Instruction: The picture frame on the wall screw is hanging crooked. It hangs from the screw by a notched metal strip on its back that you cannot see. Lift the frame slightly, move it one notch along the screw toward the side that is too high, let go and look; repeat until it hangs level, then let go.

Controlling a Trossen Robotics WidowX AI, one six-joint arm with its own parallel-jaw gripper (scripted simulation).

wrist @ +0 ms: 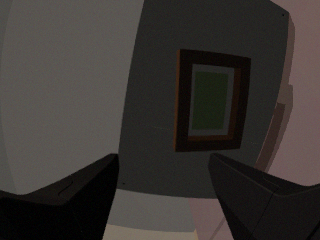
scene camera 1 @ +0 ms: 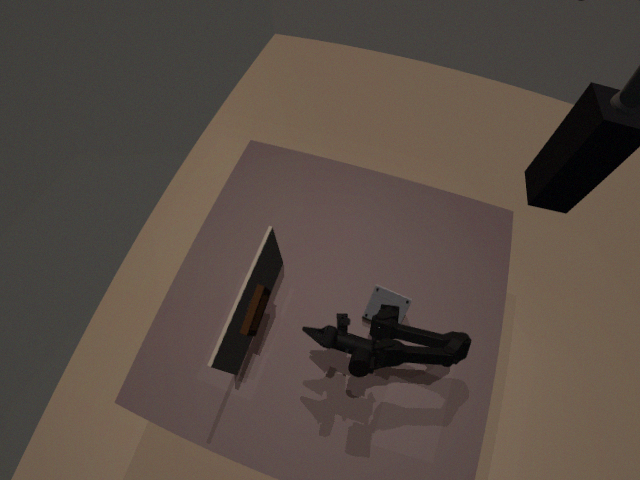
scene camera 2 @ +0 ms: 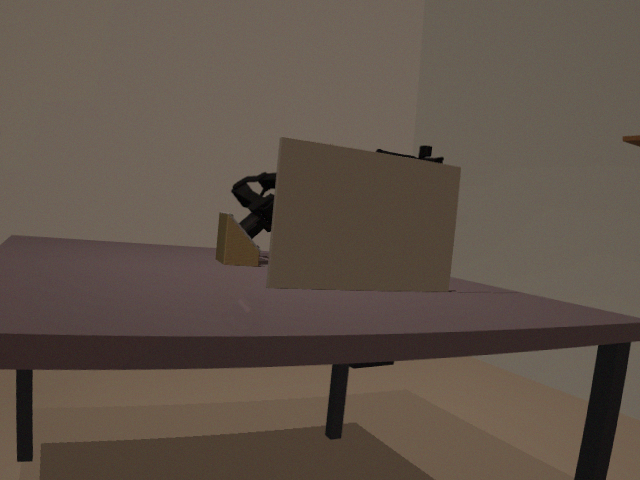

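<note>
The gripper appears in the pictures, the wrist view included. A picture frame is visible, as is a panel.
</note>
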